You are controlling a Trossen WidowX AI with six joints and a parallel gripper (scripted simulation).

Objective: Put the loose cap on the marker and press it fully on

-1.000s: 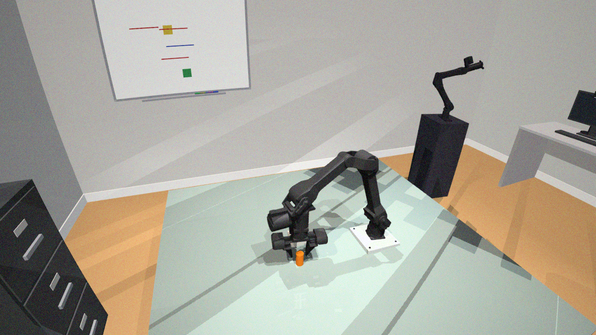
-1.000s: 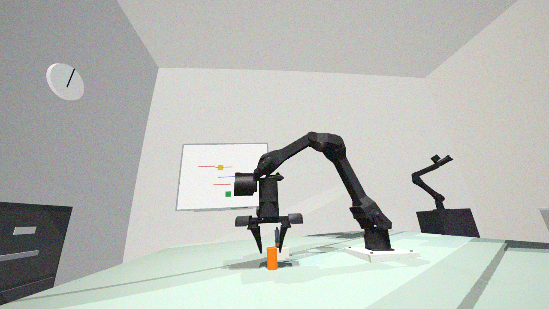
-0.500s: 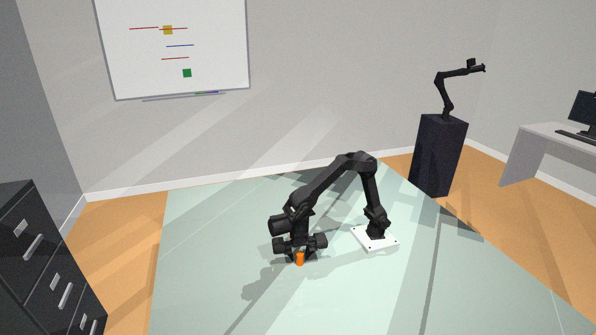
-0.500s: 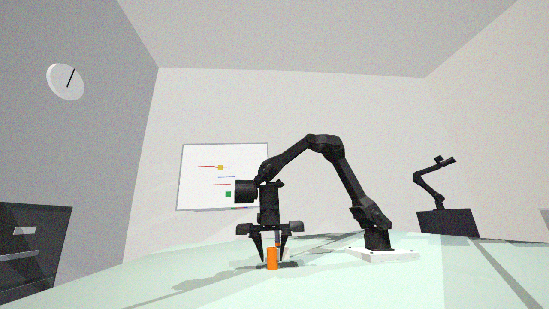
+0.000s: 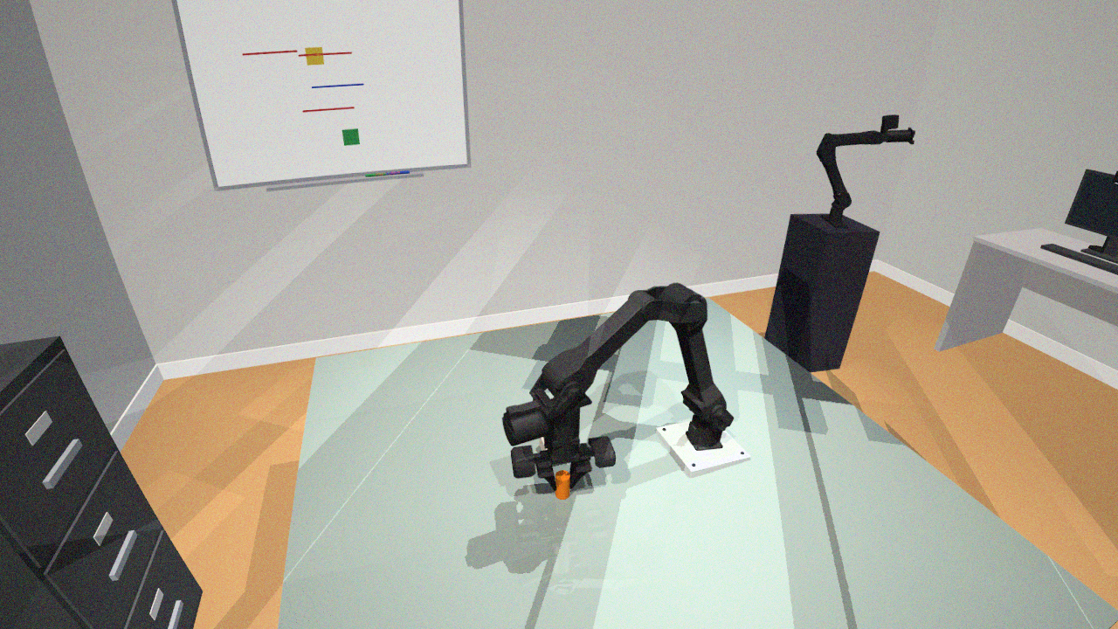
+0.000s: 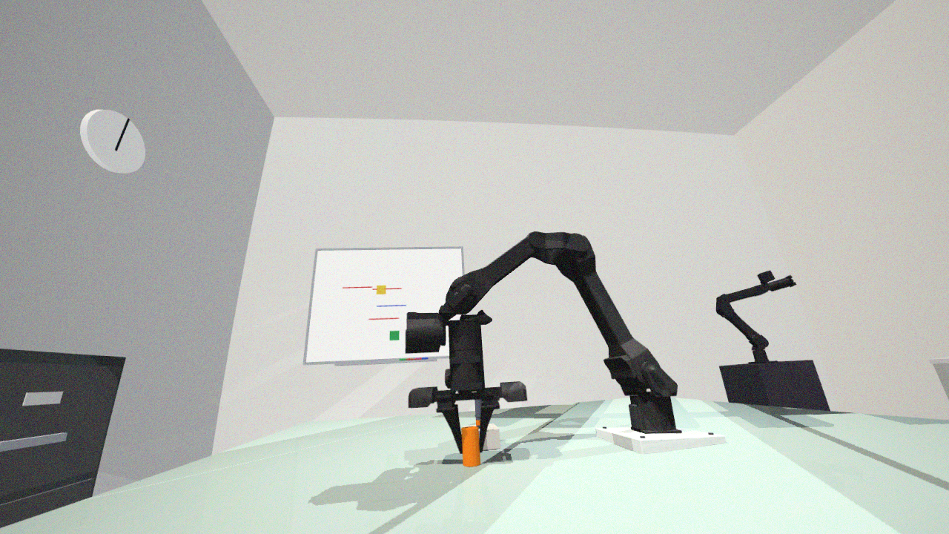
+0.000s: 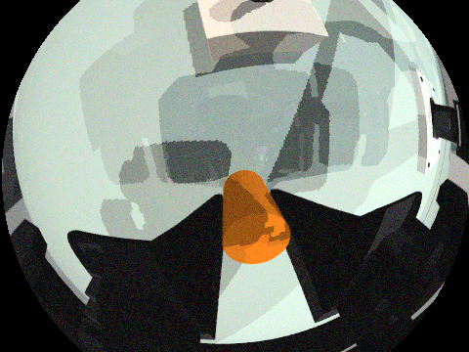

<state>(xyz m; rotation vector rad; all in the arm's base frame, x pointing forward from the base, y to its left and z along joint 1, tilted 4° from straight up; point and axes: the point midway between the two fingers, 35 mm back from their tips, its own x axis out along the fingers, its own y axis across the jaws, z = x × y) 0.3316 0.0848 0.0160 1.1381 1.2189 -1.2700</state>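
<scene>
The white holder block lies 12 cm to the right of my gripper tip and 1 cm behind it. From my gripper tip the other things lie so: orange cap: 1 cm above.
</scene>
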